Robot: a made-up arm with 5 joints.
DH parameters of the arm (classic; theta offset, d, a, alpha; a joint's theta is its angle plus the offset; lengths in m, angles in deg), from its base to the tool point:
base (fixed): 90 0.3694 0.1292 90
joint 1: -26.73 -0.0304 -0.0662 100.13
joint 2: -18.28 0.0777 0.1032 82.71
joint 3: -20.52 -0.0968 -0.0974 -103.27
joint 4: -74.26 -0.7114 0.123 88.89
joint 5: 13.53 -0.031 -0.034 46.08
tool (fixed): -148.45 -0.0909 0 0
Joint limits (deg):
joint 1: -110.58..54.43
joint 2: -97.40..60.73
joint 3: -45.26..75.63
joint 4: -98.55..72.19
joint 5: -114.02..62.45
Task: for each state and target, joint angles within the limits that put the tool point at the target. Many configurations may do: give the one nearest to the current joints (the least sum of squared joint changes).
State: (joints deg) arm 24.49 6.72 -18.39 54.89 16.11
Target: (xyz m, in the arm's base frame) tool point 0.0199 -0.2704 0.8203
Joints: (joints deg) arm 22.68 13.82 -20.67 56.83 27.89
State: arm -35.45 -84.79 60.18 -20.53 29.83
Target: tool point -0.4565 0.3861 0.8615
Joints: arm -30.38 -74.35 60.65 -19.91 20.42
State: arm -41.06 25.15 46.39 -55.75 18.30
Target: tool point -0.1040 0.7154 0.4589
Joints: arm -29.14 32.05 41.36 -55.72 21.59
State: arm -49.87 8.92 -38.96 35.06 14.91
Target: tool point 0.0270 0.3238 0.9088
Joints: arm -49.63 6.60 -32.38 32.70 4.55
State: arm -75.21 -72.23 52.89 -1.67 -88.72
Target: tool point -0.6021 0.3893 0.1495
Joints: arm -84.82 -37.49 75.63 -2.06 -57.25
